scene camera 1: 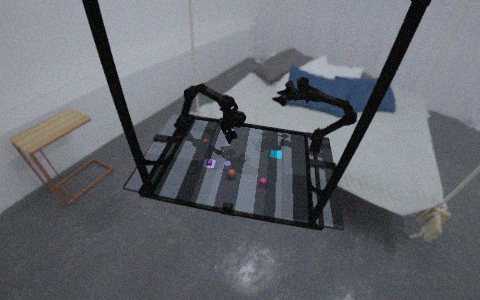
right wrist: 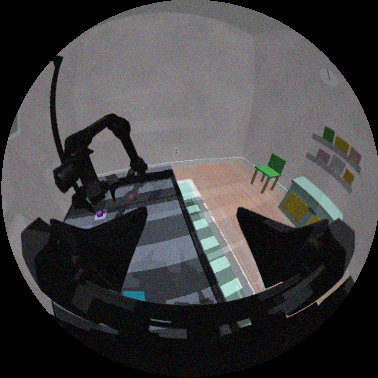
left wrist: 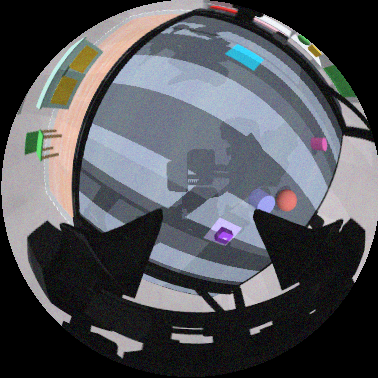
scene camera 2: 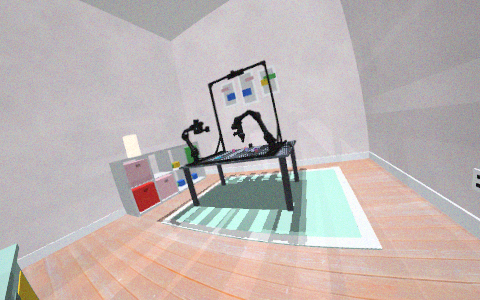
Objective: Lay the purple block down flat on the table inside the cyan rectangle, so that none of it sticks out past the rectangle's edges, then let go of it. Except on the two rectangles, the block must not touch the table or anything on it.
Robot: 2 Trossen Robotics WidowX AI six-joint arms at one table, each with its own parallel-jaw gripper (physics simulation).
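Places are measured from the left arm's base along level axes (x ahead, y left, z up), in millimetres.
Pixels of known places: left gripper, between the fingertips: [right wrist: 104, 206] [left wrist: 209, 213] [scene camera 2: 242, 142]; right gripper, between the fingertips: [scene camera 1: 274, 95] [right wrist: 192, 211] [scene camera 2: 206, 131]; left arm's base, origin of its link: [scene camera 1: 182, 131] [right wrist: 142, 177] [scene camera 2: 273, 149]; right arm's base, origin of its link: [scene camera 1: 314, 149] [scene camera 2: 196, 160].
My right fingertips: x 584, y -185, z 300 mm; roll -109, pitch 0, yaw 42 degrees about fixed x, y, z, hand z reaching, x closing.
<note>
For each thing: its top centre in the pictures, then the offset to it from my right fingertips. "spot": a spot on its surface instead.
- purple block, centre of its top: [left wrist: 223, 237] [right wrist: 98, 211] [scene camera 1: 209, 161] dx -478, dy -150, dz -300 mm
- pale lavender rectangle, a spot on its surface: [left wrist: 232, 226] [scene camera 1: 213, 165] spot: dx -460, dy -173, dz -318 mm
- cyan rectangle, a spot on its surface: [left wrist: 245, 57] [right wrist: 132, 299] [scene camera 1: 274, 154] spot: dx -47, dy -203, dz -318 mm
- blue-violet cylinder, centre of its top: [left wrist: 266, 205] [scene camera 1: 227, 163] dx -383, dy -219, dz -278 mm
- orange-red ball, centre of its top: [left wrist: 293, 204] [scene camera 1: 231, 170] dx -382, dy -290, dz -270 mm
- magenta cylinder, centre of its top: [left wrist: 324, 143] [scene camera 1: 263, 180] dx -234, dy -406, dz -278 mm
- small pink ball, centre of its top: [right wrist: 130, 194] [scene camera 1: 205, 138] dx -450, dy +46, dz -286 mm
The purple block [scene camera 1: 210, 162] [left wrist: 224, 235] [right wrist: 100, 213] sits on a pale lavender rectangle [scene camera 1: 214, 165] [left wrist: 232, 226]. The cyan rectangle [scene camera 1: 276, 154] [left wrist: 245, 57] [right wrist: 134, 295] lies bare on the table, farther right in scene camera 1. My left gripper [scene camera 1: 231, 137] [scene camera 2: 242, 137] [left wrist: 209, 213] is open and empty, pointing down above the table; in the left wrist view the block shows between and below its fingertips. My right gripper [scene camera 1: 280, 99] [scene camera 2: 206, 129] [right wrist: 192, 211] is open and empty, raised high and held roughly level, away from the block.
A blue-violet cylinder [scene camera 1: 227, 163] [left wrist: 265, 201] stands near the block, with an orange-red ball [scene camera 1: 231, 173] [left wrist: 286, 200] beside it. A magenta cylinder [scene camera 1: 263, 181] [left wrist: 319, 144] stands in front of the cyan rectangle. A small pink ball [scene camera 1: 205, 141] [right wrist: 132, 197] lies behind the block. A black frame surrounds the table.
</note>
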